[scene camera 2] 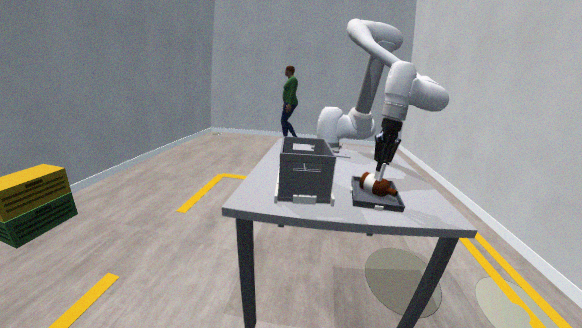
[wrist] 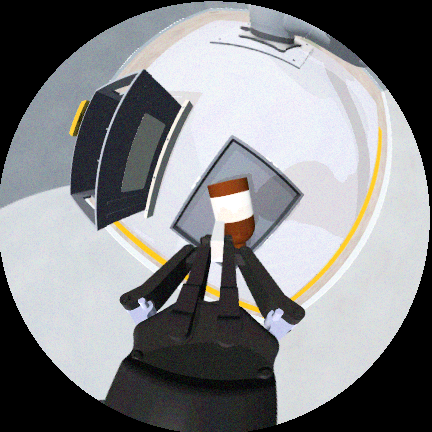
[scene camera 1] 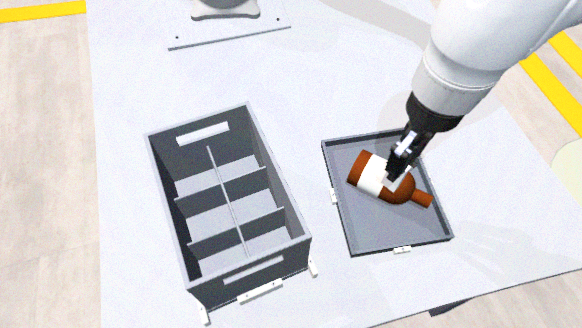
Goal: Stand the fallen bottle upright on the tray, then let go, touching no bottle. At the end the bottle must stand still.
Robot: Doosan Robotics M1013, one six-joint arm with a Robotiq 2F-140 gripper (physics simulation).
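Frame: origin at the arm's base, x ahead, y left, z up, level; centimetres.
Where they show: gripper, between the fingertips: (scene camera 2: 377, 179) (wrist: 219, 228) (scene camera 1: 389, 185).
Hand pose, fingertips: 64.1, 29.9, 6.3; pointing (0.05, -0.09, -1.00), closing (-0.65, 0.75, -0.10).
After its pixels a point has its place, as x, y, z.
The brown bottle (scene camera 1: 369, 176) @[61.7, 26.9, 5.7] (scene camera 2: 370, 183) @[63.5, 27.5, 4.1] (wrist: 232, 206) @[59.7, 28.9, 6.6] with a white label lies on its side in the shallow grey tray (scene camera 1: 401, 245) @[73.9, 31.1, 1.2] (scene camera 2: 377, 205) @[73.9, 30.8, 0.3] (wrist: 267, 160) @[49.0, 28.4, 1.2]. In scene camera 1 its neck points to the lower right, near the tray's right wall. My gripper (scene camera 1: 393, 181) @[64.1, 29.9, 6.3] (scene camera 2: 380, 172) @[64.1, 29.9, 6.3] (wrist: 219, 228) @[64.1, 29.9, 6.3] is shut with nothing between its pads. Its fingertips are over the bottle's label and shoulder, at or just above its surface; whether they touch it I cannot tell. In the wrist view the fingers hide the bottle's neck.
A tall dark grey crate (scene camera 1: 279, 172) @[65.0, 9.9, 16.2] (scene camera 2: 307, 177) @[78.7, 5.3, 8.3] (wrist: 170, 120) @[54.5, 7.0, 2.6] with dividers stands left of the tray on the table (scene camera 1: 335, 295) @[80.9, 18.1, -1.3] (scene camera 2: 350, 226) @[86.5, 22.3, -2.5]. The robot's base (scene camera 2: 330, 125) @[8.1, 1.8, 16.5] is at the back. A person (scene camera 2: 290, 95) in green is behind the table. Stacked boxes (scene camera 2: 35, 200) are at the far left.
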